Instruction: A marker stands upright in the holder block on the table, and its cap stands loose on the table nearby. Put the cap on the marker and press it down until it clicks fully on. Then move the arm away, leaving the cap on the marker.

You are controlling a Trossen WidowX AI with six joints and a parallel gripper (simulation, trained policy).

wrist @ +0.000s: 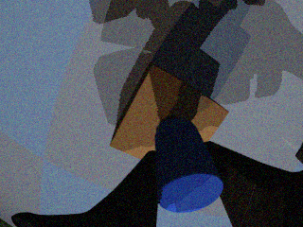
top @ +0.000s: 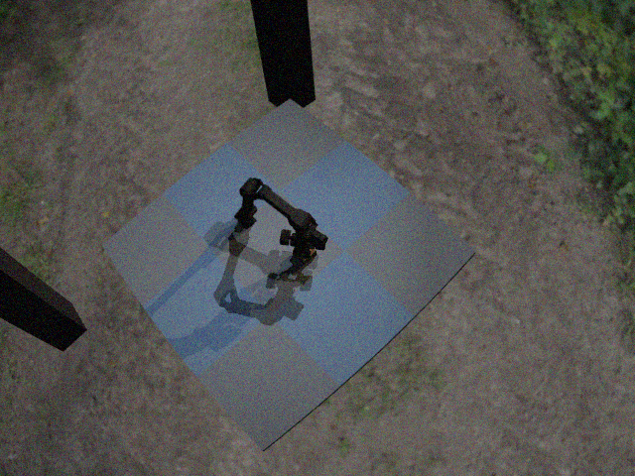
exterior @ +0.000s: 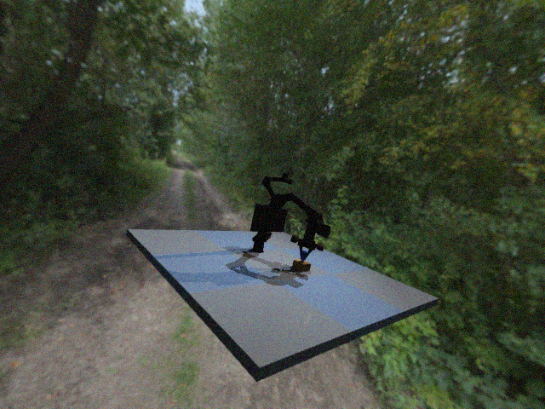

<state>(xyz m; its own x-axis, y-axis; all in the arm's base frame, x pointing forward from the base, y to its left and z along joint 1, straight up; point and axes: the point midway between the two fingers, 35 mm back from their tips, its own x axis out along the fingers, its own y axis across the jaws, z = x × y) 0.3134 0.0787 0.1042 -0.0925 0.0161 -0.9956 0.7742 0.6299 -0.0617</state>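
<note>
The blue marker lies 10 mm above my gripper tip. Round my gripper tip: holder block 50 mm below; then blue cap 10 mm above.
</note>
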